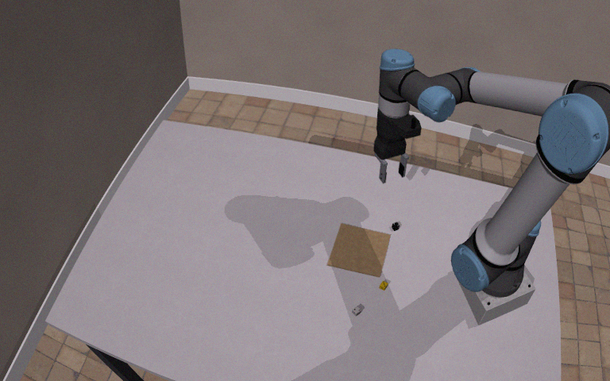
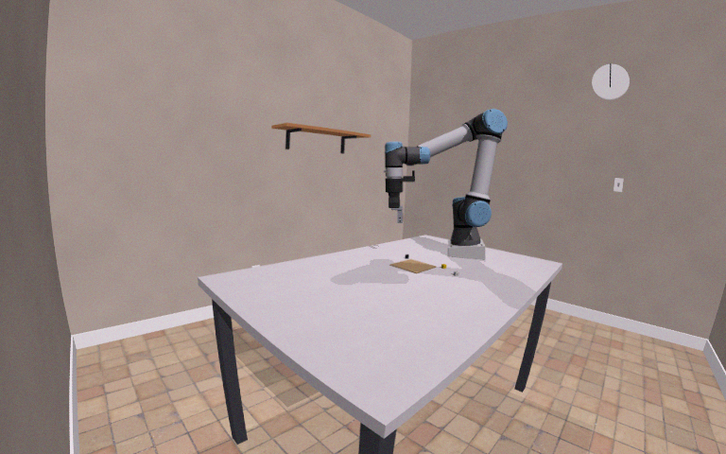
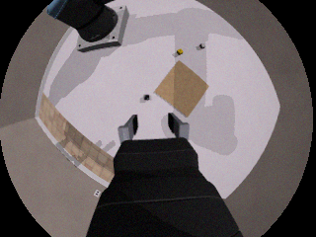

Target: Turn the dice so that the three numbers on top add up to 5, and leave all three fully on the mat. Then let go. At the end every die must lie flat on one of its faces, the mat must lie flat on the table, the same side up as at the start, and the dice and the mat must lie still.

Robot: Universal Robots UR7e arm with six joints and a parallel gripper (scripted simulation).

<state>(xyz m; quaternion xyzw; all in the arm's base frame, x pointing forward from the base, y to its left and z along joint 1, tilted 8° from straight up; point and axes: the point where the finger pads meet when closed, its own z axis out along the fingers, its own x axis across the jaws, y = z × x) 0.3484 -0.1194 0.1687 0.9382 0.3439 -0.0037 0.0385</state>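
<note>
Now: hand 4 cm past the black die, 2 cm to the right of it and 18 cm above it. Also, from my hand: mat: 3 cm ahead, 12 cm to the left, 18 cm below; then white die: 1 cm behind, 31 cm to the left, 18 cm below; then yellow die: 5 cm behind, 22 cm to the left, 18 cm below.
</note>
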